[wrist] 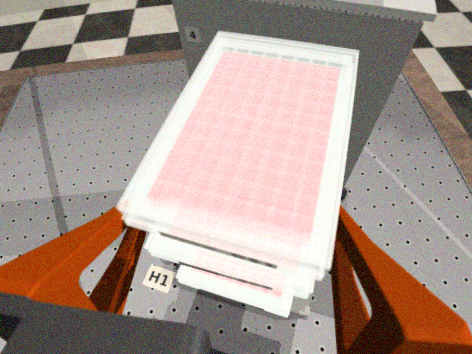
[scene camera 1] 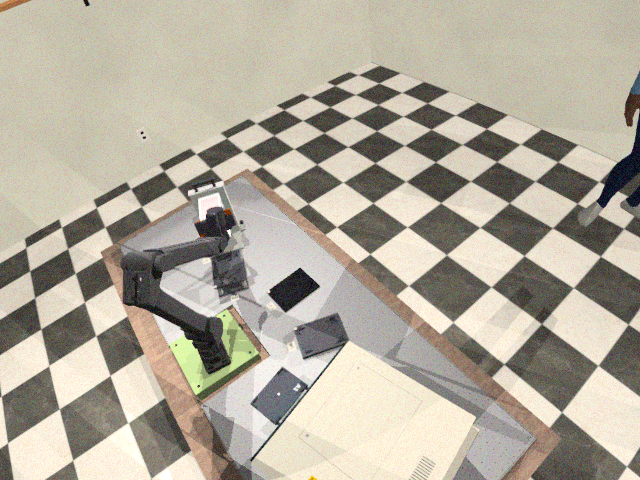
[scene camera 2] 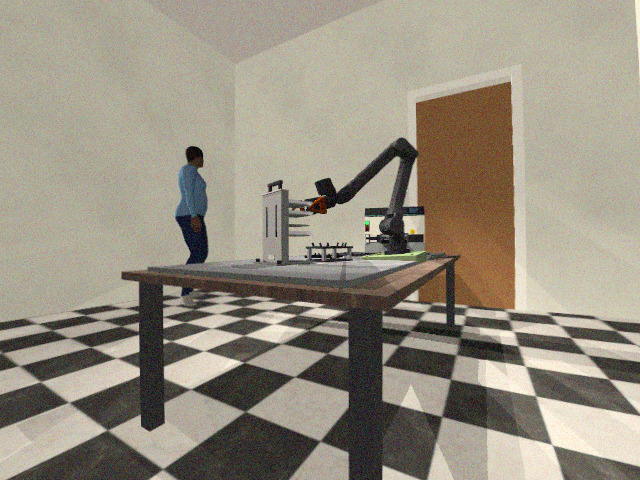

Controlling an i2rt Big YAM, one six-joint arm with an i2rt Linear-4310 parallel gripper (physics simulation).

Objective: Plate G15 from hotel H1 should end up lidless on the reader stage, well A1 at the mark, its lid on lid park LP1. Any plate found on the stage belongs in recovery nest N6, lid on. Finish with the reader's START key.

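Frame: origin at the arm's base, x ahead, y left, z up, level; millimetres.
Seen in the pictures: gripper, fingertip midpoint: [wrist: 238, 205] [scene camera 2: 300, 210]; arm's base, link origin: [scene camera 1: 214, 355] [scene camera 2: 397, 253].
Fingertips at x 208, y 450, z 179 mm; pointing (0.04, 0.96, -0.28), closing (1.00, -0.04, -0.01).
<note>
Pixels of each thing's top centre, then the offset from my fingertips to it. "*": a spot on its surface instead.
- cream reader, top centre: [scene camera 1: 363, 441] [scene camera 2: 394, 210] 45 mm ahead, 1003 mm right, 92 mm up
- dark fixture with posts, top centre: [scene camera 1: 225, 265] [scene camera 2: 329, 242] 35 mm back, 144 mm right, 127 mm down
- black pad, surface spot: [scene camera 1: 293, 289] * 145 mm ahead, 347 mm right, 193 mm down
- grey tray, top centre: [scene camera 1: 320, 333] 139 mm ahead, 570 mm right, 185 mm down
- dark blue-grey tray, top centre: [scene camera 1: 278, 394] 72 mm back, 724 mm right, 100 mm down
Hotel H1 [scene camera 1: 236, 235] [scene camera 2: 275, 227] [wrist: 390, 55] stands at the table's far end, its label H1 readable in the wrist view. In the wrist view a lidded, pink-filled plate [wrist: 250, 145] lies on the top level, beside a mark 4. Two more plates [wrist: 215, 253] [wrist: 235, 291] show below it, their codes unreadable. My gripper [scene camera 1: 214, 223] [scene camera 2: 318, 205] [wrist: 238, 205] is open, its orange fingers on either side of the top plate's near end, nothing gripped. The cream reader [scene camera 1: 387, 408] [scene camera 2: 374, 242] stands at the other end; its stage and START key cannot be made out.
A dark fixture with posts [scene camera 1: 230, 273] [scene camera 2: 329, 250] stands between hotel and green arm base [scene camera 1: 237, 335] [scene camera 2: 398, 256]. A black pad [scene camera 1: 293, 289], a grey tray [scene camera 1: 321, 335] and a dark blue-grey tray [scene camera 1: 279, 395] lie nearer the reader. A person [scene camera 1: 617, 175] [scene camera 2: 192, 191] is beyond the table.
</note>
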